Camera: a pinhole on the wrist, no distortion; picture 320 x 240 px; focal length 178.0 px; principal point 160.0 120.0 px. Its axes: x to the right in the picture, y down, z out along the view. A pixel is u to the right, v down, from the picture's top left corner.
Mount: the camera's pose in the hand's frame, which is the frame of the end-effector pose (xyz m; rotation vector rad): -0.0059 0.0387 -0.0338 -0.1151 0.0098 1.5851
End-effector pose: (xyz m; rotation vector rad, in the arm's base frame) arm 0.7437 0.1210 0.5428 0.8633 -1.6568 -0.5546
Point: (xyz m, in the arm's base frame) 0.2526 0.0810 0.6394
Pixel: 193 54
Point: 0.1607 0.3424 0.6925
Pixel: 258 112
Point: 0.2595 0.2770 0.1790
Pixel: 120 197
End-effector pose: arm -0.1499 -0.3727 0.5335 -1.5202 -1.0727 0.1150
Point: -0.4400 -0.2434 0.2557
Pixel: 170 200
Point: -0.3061 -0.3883 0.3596
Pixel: outside the picture
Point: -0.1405 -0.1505 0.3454
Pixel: 253 59
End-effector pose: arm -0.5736 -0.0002 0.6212 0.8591 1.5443 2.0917
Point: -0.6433 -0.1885 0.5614
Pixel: behind the camera
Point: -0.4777 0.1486 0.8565
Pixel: 244 46
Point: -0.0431 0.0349 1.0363
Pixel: 267 191
